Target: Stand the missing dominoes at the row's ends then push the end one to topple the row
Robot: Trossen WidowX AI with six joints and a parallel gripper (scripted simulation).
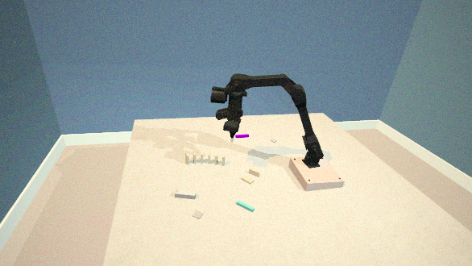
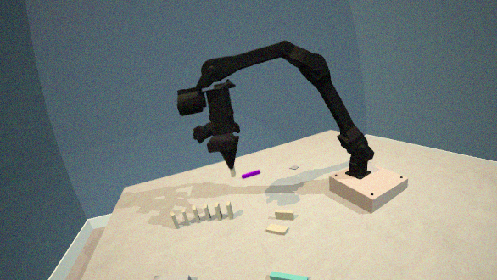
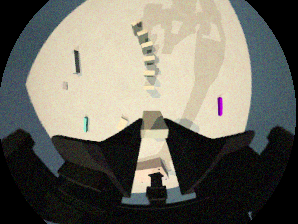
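My gripper tip is 4 cm short of the teal bar, 28 cm to the right of it and 15 cm above it. Also, from my gripper tip: purple bar: 16 cm behind, 24 cm to the right, 15 cm below; grey block: 25 cm ahead, 15 cm to the left, 15 cm below.
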